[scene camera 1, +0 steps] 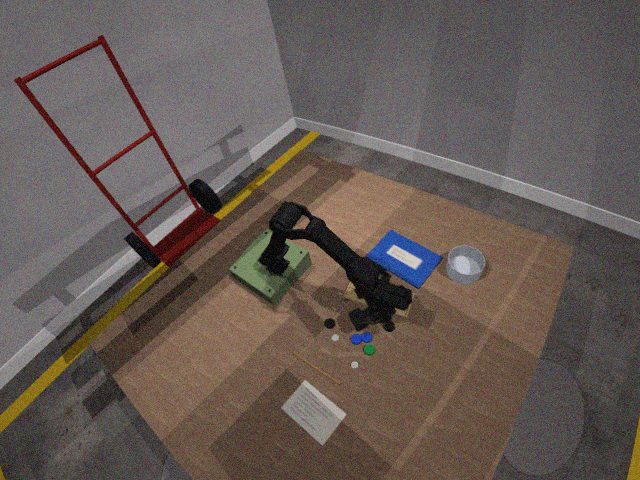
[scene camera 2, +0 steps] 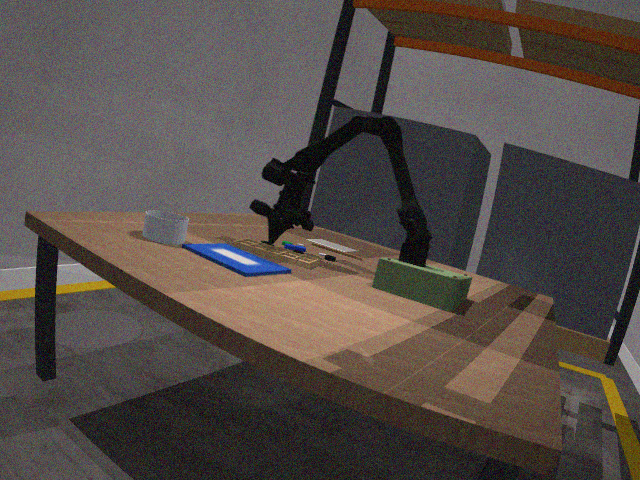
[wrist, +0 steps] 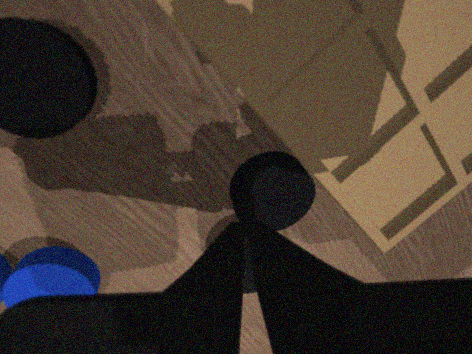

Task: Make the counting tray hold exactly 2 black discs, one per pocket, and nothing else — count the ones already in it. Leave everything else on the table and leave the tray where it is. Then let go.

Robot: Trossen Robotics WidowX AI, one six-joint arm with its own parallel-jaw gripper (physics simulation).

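Note:
The tan counting tray lies partly hidden under the arm. The part of it in the wrist view shows no disc, and its other pockets are hidden. My gripper is shut with nothing between its fingers, low beside the tray's edge. One black disc is right at the fingertips, outside the tray and close to its edge. Another black disc lies farther off on the table. A black round shape below the gripper is too dark to name surely.
Two blue discs, a green disc and two small white discs lie near the gripper. A blue folder, a round clear container, a thin stick and a paper lie around.

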